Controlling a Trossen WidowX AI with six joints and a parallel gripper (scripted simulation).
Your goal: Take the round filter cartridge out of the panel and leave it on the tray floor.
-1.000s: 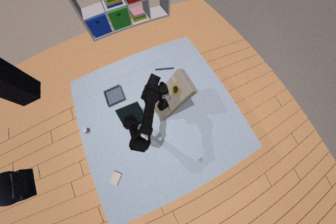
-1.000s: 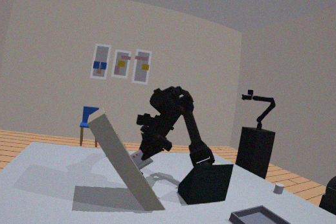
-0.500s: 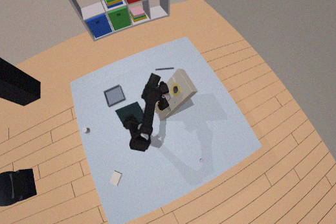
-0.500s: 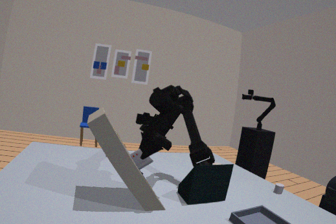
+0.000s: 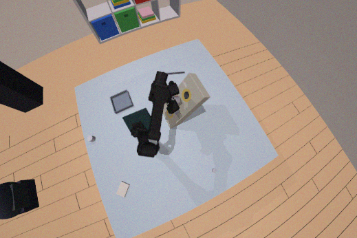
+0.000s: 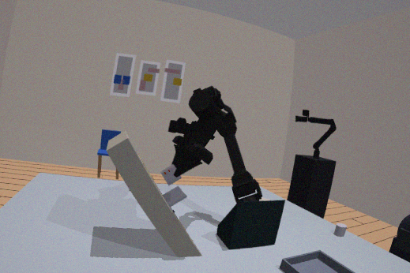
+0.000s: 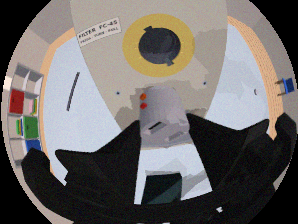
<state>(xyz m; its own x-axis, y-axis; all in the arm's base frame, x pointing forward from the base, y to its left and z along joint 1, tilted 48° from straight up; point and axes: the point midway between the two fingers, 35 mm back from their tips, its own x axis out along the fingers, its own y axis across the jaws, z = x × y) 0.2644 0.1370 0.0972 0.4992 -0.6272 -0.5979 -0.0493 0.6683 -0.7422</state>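
My gripper tip is 360 mm past the grey tray, 260 mm to the right of it and 210 mm above it. The rest, counted from my gripper tip: tan service panel 40 mm ahead, 10 mm to the right, 70 mm below; pale card 540 mm behind, 370 mm to the right, 210 mm below; round filter cartridge right at my gripper tip.
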